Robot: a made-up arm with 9 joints. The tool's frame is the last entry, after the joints.
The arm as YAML. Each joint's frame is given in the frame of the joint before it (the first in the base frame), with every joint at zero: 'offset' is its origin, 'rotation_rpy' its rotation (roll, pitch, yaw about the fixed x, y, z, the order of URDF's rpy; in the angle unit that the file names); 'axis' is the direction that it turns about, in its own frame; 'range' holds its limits. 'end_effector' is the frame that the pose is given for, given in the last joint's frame.
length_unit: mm
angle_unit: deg
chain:
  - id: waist
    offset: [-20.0, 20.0, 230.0]
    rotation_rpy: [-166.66, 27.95, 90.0]
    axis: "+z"
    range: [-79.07, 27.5]
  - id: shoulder
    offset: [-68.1, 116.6, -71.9]
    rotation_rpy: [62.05, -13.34, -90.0]
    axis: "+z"
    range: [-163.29, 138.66]
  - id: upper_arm
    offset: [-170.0, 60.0, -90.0]
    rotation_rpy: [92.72, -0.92, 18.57]
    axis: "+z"
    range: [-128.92, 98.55]
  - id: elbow
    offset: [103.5, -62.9, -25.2]
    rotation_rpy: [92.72, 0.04, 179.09]
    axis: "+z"
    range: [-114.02, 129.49]
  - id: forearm
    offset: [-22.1, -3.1, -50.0]
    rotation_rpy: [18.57, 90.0, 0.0]
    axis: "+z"
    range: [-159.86, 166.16]
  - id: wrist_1
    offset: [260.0, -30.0, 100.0]
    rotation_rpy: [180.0, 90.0, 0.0]
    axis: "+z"
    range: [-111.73, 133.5]
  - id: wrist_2
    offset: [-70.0, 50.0, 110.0]
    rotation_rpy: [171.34, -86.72, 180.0]
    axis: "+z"
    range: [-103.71, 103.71]
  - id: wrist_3
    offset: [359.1, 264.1, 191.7]
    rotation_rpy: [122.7, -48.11, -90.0]
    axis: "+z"
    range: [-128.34, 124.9]
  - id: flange
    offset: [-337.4, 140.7, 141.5]
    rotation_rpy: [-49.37, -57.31, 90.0]
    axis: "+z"
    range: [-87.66, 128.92]
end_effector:
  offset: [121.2, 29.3, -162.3]
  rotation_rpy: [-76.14, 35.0, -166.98]
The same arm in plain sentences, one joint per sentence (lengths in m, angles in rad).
The arm has nine revolute joints in a row. What follows holds with every joint at zero, and every direction is one of the base frame's. Joint 1 sits 0.02 m along -x and 0.02 m along +y and 0.23 m along +z from the base frame's origin and rotates about the direction (-0.230701, -0.456102, -0.859504), from -1.38 to 0.48 rad. Joint 2 sits 0.13 m along +x and 0.04 m along -y and 0.07 m along +z from joint 1 and rotates about -y, from -2.8499 to 2.4201 rad. Joint 3 sits 0.17 m along +x and 0.09 m along +y and 0.06 m along -z from joint 2 and rotates about the direction (-0.318811, 0.047402, 0.946632), from -2.2501 to 1.72 rad. Joint 4 sits 0.0901 m along -x and 0.06 m along +y and 0.06 m along -z from joint 3 and rotates about the direction (0.0002, -1, 0), from -1.99 to 2.26 rad. Joint 5 sits 0.02 m along -x and 0.05 m along +y and 0.01 m along -z from joint 4 and rotates about the direction (1, 0.0002, 0.0001), from -2.7901 to 2.9 rad. Joint 6 sits 0.1 m along +x and 0.26 m along +y and 0.03 m along -z from joint 5 and rotates about the direction (0.0002, -1, 0), from -1.9501 to 2.33 rad. Joint 7 sits 0.07 m along +x and 0.11 m along -y and 0.05 m along -z from joint 6 and rotates about the direction (0.986983, 0.056699, -0.150497), from -1.8101 to 1.8101 rad. Joint 8 sits 0.1701 m along +x and 0.3499 m along -y and 0.2899 m along -z from joint 7 and rotates about the direction (-0.343892, 0.82318, 0.451789), from -2.24 to 2.1799 rad. Joint 9 sits 0.27 m along -x and 0.1799 m along +y and 0.22 m along -z from joint 8 and rotates about the direction (-0.990043, -0.057002, 0.128706), from -1.53 to 2.2501 rad. The tool frame, which is the frame that the pose is given for, sits 0.15 m along +x and 0.13 m along +y and 0.0499 m along -z from joint 9; its axes are the base frame's turned by roll 0.0047, pitch -0.1093 and yaw -0.8746 rad (as in URDF: about the fixed x, then y, then z).
